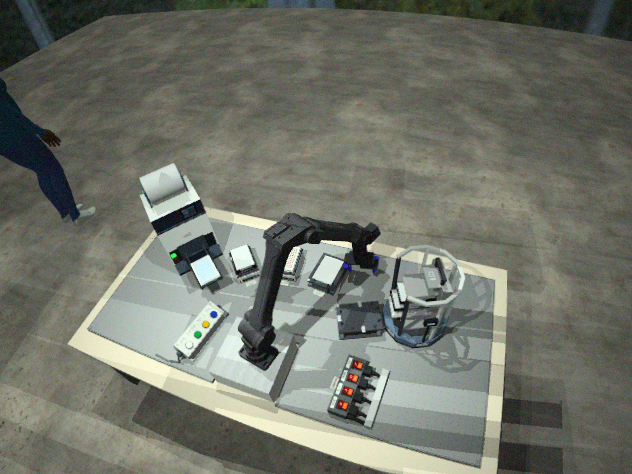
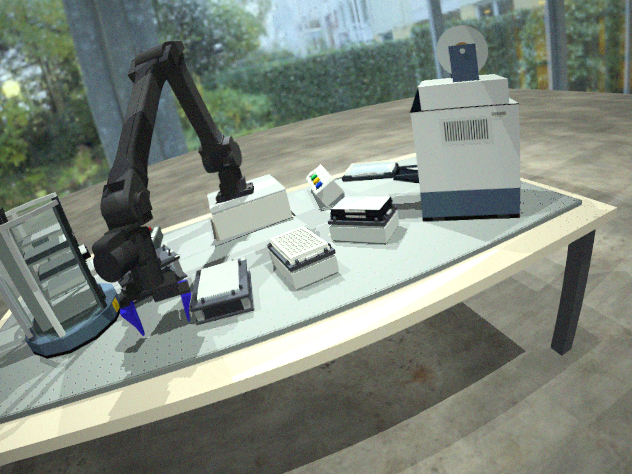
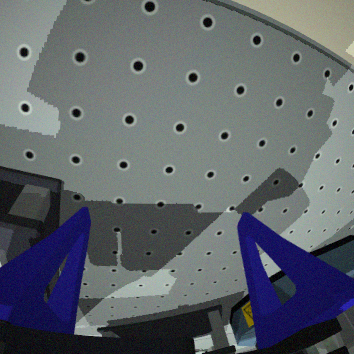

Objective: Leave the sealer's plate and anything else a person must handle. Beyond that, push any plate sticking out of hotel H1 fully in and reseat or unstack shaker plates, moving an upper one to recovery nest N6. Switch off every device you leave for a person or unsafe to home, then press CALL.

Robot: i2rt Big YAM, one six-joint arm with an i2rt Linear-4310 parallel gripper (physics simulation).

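Seen in the pictures: gripper, between the fingertips: (image 1: 362, 271) (image 2: 166, 327) (image 3: 167, 217); arm's base, origin of its link: (image 1: 258, 353) (image 2: 235, 194).
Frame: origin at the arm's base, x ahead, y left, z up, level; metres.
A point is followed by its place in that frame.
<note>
My gripper (image 1: 361, 267) {x 0.540, y -0.134, z -0.079 m} (image 2: 166, 328) {x 0.540, y -0.134, z -0.079 m} (image 3: 167, 217) {x 0.540, y -0.134, z -0.079 m} is open and empty, low over the pegboard between a dark nest with a white plate (image 1: 328, 270) {x 0.454, y -0.020, z -0.040 m} (image 2: 219, 280) {x 0.469, y -0.012, z -0.040 m} and the round hotel (image 1: 462, 280) {x 0.461, y -0.525, z 0.215 m} (image 2: 71, 340) {x 0.548, y -0.359, z -0.061 m}. White plate edges (image 1: 397, 302) {x 0.374, y -0.349, z 0.076 m} show at the hotel's left side; how far they stick out is unclear. A white well plate (image 1: 292, 262) {x 0.407, y 0.127, z -0.021 m} (image 2: 301, 243) {x 0.434, y 0.169, z -0.018 m} sits on a light base. Another base bears dark layers under a white top (image 1: 241, 256) {x 0.320, y 0.331, z -0.005 m} (image 2: 363, 203) {x 0.329, y 0.331, z -0.005 m}. The sealer (image 1: 186, 234) {x 0.232, y 0.524, z 0.124 m} (image 2: 467, 163) {x 0.384, y 0.582, z 0.056 m} has a pale plate (image 1: 205, 270) {x 0.168, y 0.390, z 0.037 m} (image 2: 371, 169) {x 0.211, y 0.391, z 0.038 m} on its tray. The button box (image 1: 187, 334) {x -0.078, y 0.285, z -0.010 m} (image 2: 331, 193) {x 0.080, y 0.289, z -0.046 m} stands front left.
An empty dark nest (image 1: 359, 317) {x 0.311, y -0.235, z -0.027 m} stands left of the hotel. A box with several lit red switches (image 1: 347, 391) {x 0.045, y -0.327, z -0.037 m} stands at the front right, its plugs toward a white strip (image 1: 377, 397) {x 0.085, y -0.421, z -0.071 m}. A person (image 1: 38, 153) stands beyond the table's left end.
</note>
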